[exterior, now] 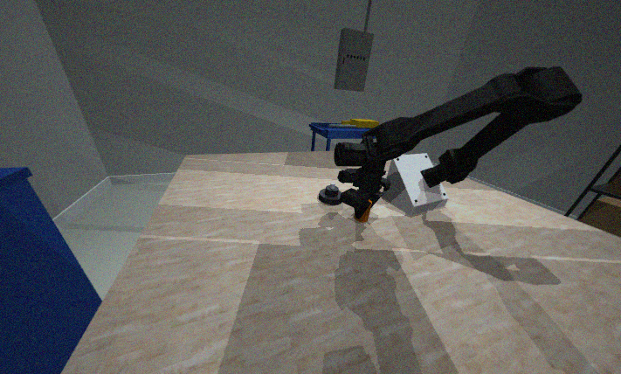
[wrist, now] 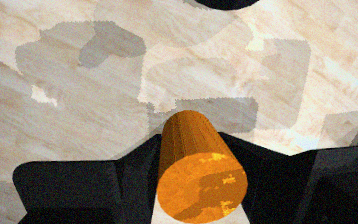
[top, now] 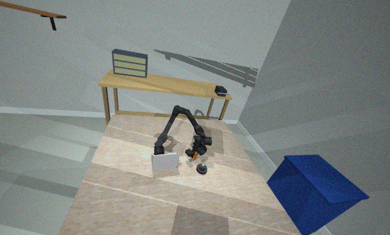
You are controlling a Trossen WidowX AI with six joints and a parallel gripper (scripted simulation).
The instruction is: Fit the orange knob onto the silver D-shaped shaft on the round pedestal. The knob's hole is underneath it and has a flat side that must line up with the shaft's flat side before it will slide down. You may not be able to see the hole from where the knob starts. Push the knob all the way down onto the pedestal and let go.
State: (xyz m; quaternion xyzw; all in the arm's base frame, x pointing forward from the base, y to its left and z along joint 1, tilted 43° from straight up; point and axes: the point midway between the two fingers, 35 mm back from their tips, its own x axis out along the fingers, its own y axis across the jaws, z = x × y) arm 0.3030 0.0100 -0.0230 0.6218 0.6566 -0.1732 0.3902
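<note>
Right now the pedestal is 130 mm to the right of my gripper tip, 20 mm ahead of it and 20 mm above it. Also, from my gripper tip: orange knob: 30 mm above.
</note>
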